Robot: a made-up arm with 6 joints. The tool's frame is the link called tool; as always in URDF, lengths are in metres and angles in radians.
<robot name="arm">
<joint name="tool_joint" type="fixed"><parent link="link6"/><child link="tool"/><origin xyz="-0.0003 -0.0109 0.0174" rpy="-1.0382 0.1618 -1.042"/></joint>
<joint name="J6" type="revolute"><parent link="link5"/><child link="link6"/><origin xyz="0.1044 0.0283 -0.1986"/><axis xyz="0 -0.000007 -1"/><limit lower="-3.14" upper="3.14"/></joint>
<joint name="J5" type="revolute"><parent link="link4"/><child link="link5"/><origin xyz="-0.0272 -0.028 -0.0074"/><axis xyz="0 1 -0.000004"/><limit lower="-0.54" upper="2.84"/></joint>
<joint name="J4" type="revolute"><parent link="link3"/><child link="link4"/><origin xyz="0.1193 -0.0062 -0.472"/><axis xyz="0 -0.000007 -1"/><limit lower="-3.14" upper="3.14"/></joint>
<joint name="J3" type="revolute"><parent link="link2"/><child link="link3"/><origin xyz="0.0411 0.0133 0.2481"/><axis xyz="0 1 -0.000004"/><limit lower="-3.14" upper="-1.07"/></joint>
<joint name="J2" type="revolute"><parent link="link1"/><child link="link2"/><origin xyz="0.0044 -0.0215 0.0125"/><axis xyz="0 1 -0.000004"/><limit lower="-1.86" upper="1.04"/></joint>
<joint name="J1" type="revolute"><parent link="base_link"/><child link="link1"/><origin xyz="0.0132 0.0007 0.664"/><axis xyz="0 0 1"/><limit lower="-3.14" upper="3.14"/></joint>
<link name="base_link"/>
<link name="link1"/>
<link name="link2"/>
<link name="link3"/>
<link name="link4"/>
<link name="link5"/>
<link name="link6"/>
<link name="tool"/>
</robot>
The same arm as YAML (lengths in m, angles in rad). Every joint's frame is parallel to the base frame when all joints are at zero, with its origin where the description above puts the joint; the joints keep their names.
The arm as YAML. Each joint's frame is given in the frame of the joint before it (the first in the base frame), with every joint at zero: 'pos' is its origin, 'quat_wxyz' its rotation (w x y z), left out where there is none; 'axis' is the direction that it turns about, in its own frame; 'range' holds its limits. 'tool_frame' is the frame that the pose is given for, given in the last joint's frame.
length_unit: m
angle_unit: rad
joints:
  - joint: J1
    pos: [0.0132, 0.0007, 0.664]
    axis: [0.0, 0.0, 1.0]
    range: [-3.14, 3.14]
  - joint: J2
    pos: [0.0044, -0.0215, 0.0125]
    axis: [0.0, 1.0, 0.0]
    range: [-1.86, 1.04]
  - joint: J3
    pos: [0.0411, 0.0133, 0.2481]
    axis: [0.0, 1.0, 0.0]
    range: [-3.14, -1.07]
  - joint: J4
    pos: [0.1193, -0.0062, -0.472]
    axis: [0.0, 0.0, -1.0]
    range: [-3.14, 3.14]
  - joint: J5
    pos: [-0.0272, -0.028, -0.0074]
    axis: [0.0, 1.0, 0.0]
    range: [-0.54, 2.84]
  - joint: J6
    pos: [0.1044, 0.0283, -0.1986]
    axis: [0.0, 0.0, -1.0]
    range: [-3.14, 3.14]
tool_frame:
  pos: [-0.0003, -0.0109, 0.0174]
  quat_wxyz: [0.770558, -0.393945, 0.306981, -0.395992]

